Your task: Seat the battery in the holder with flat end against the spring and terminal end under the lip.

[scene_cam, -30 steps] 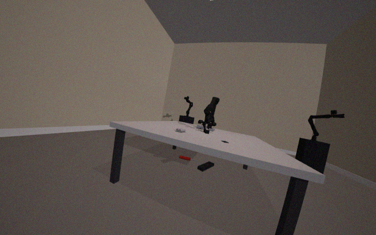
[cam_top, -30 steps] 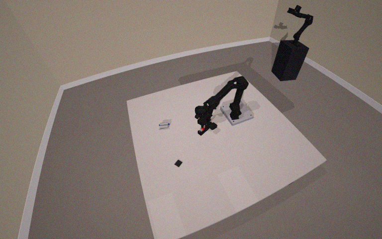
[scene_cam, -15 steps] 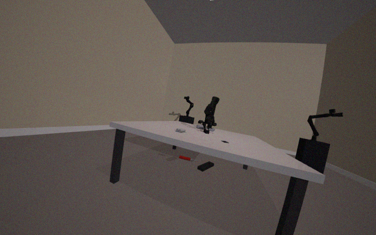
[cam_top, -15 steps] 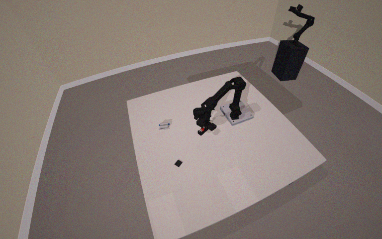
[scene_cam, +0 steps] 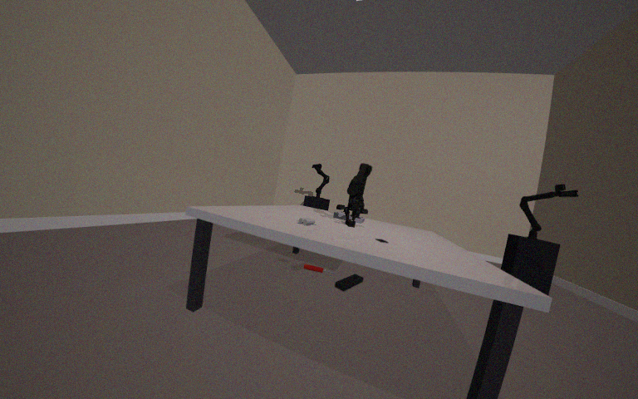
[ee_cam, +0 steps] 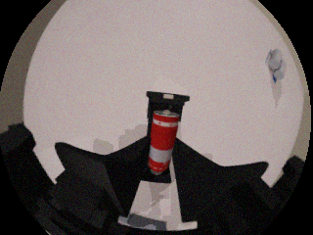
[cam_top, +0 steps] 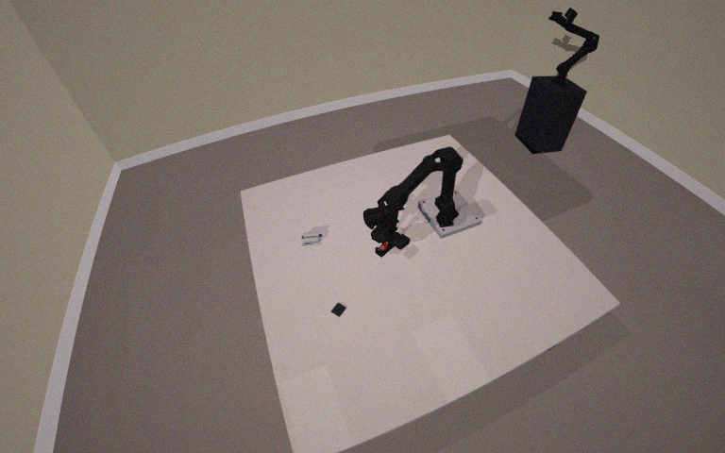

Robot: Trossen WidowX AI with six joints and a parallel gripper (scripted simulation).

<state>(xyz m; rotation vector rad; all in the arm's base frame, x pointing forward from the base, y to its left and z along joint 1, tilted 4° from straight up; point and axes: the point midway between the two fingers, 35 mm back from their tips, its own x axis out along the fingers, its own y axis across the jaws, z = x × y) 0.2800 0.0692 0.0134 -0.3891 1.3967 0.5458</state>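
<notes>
Now: the battery 10 mm above my gripper tip. Also, from my gripper tip: black square (230 mm ahead, 250 mm to the left, 10 mm below); then red screwdriver (330 mm ahead, 20 mm to the left, 200 mm below).
</notes>
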